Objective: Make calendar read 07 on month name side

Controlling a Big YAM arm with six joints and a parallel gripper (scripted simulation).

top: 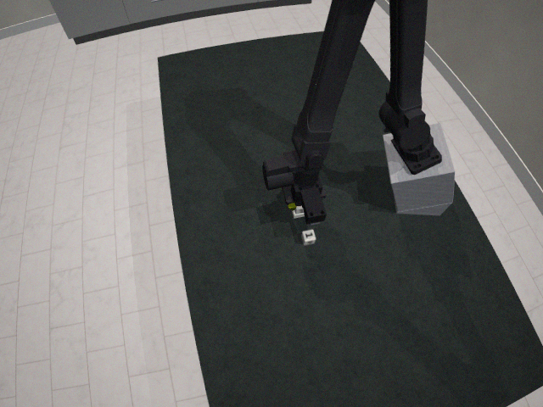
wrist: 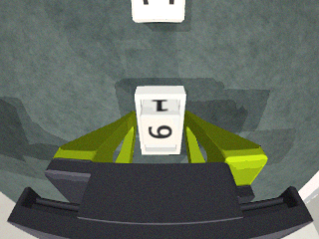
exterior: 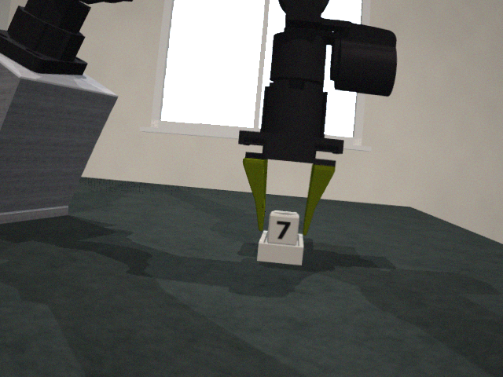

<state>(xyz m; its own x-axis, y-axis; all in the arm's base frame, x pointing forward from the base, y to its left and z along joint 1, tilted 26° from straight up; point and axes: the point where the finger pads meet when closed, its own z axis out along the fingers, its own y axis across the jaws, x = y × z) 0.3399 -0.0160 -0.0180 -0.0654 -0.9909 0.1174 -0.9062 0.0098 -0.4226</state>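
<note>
My gripper is now 2 cm to the left of the small white tray and 2 cm above it.
</note>
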